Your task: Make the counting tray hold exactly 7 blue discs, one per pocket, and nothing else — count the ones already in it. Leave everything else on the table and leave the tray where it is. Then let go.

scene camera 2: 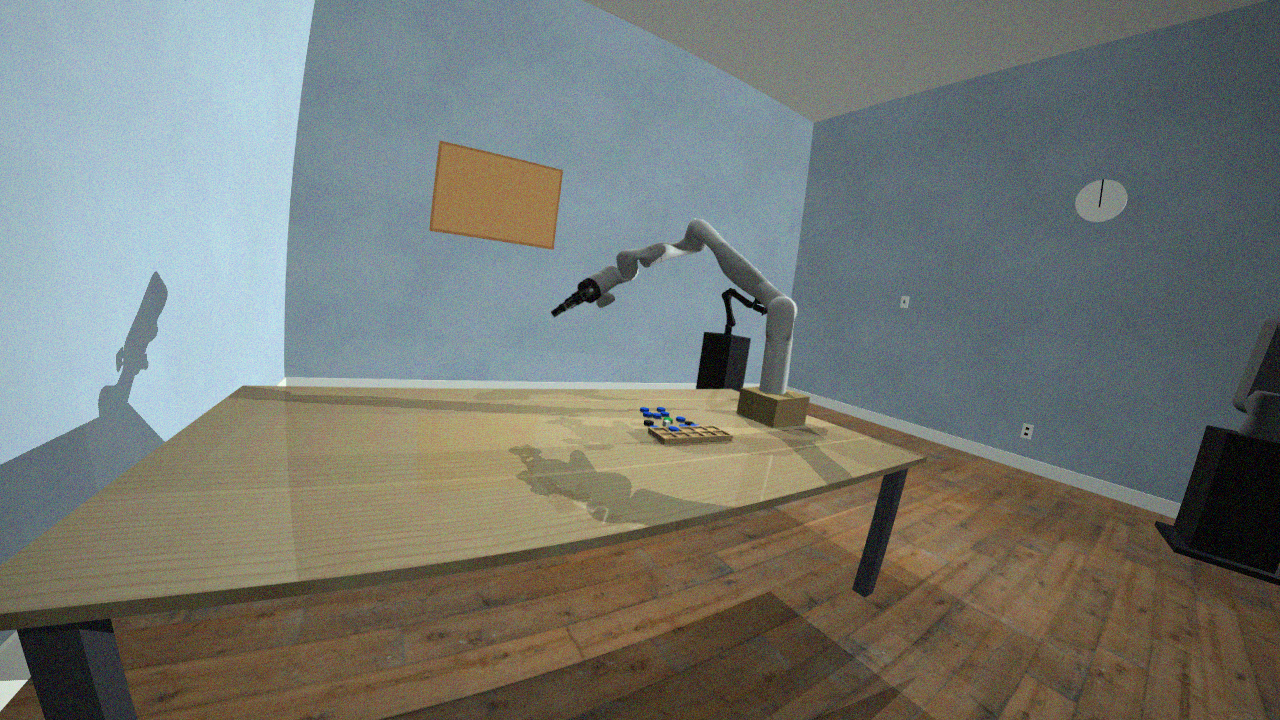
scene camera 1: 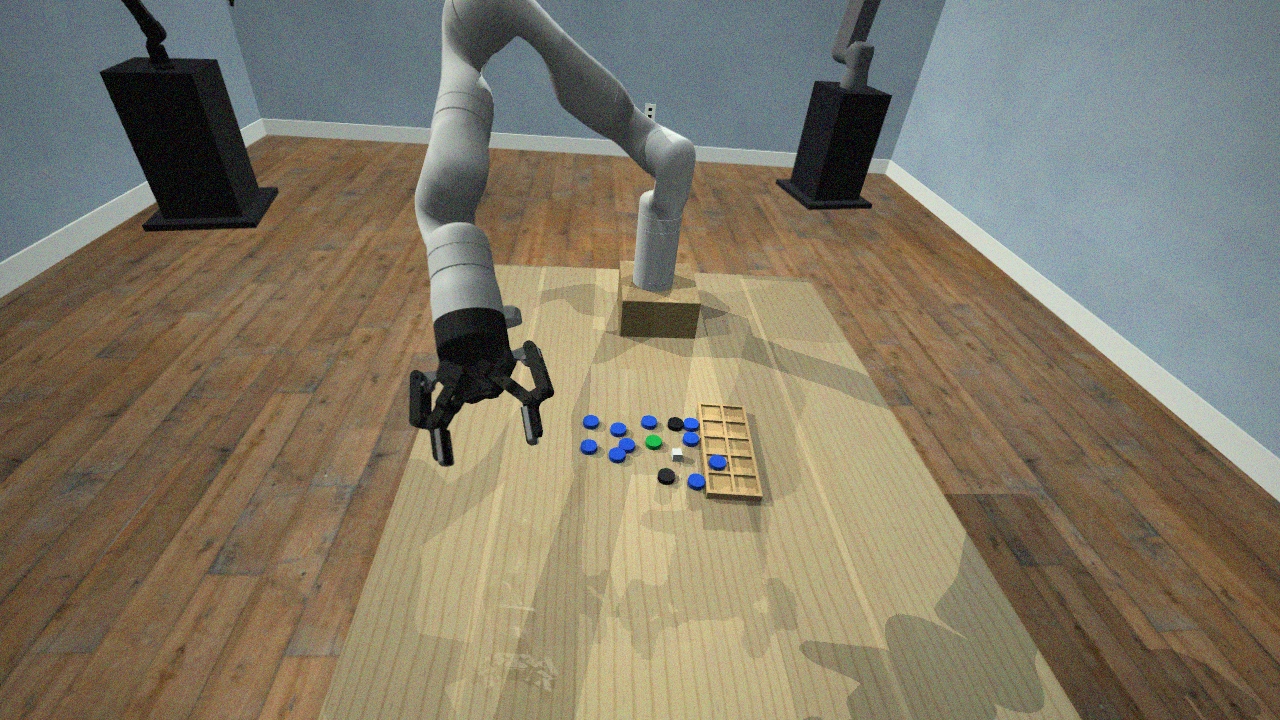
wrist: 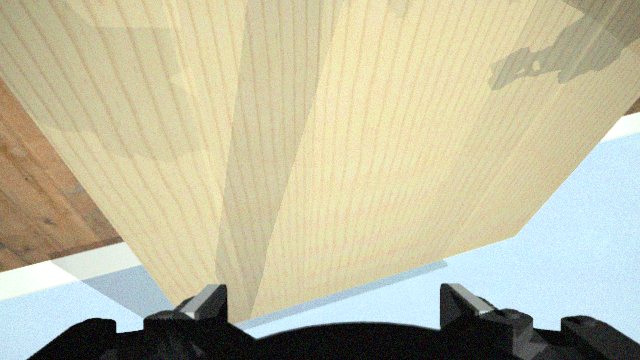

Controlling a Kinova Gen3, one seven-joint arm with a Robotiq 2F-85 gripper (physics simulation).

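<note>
The wooden counting tray (scene camera 1: 733, 496) (scene camera 2: 698, 439) has two columns of pockets. One blue disc (scene camera 1: 717, 462) (scene camera 2: 674, 428) sits in its left column in scene camera 1, near the front end; the other pockets look empty. Blue discs (scene camera 1: 690, 438) (scene camera 1: 691, 424) (scene camera 1: 696, 481) lie on the table close along the tray's left side. Several more blue discs (scene camera 1: 648, 421) (scene camera 1: 617, 429) (scene camera 1: 616, 454) (scene camera 1: 588, 446) lie further left. My gripper (scene camera 1: 488, 450) (scene camera 2: 554, 313) (wrist: 333, 307) is open and empty, high above the table, left of the discs in scene camera 1. Neither tray nor discs show in the wrist view.
A green disc (scene camera 1: 653, 441), two black discs (scene camera 1: 675, 423) (scene camera 1: 665, 476) and a small white cube (scene camera 1: 677, 454) lie among the blue discs, left of the tray. The arm's wooden base block (scene camera 1: 658, 319) (scene camera 2: 773, 409) stands on the table (scene camera 1: 680, 591) (scene camera 2: 358, 483) behind them.
</note>
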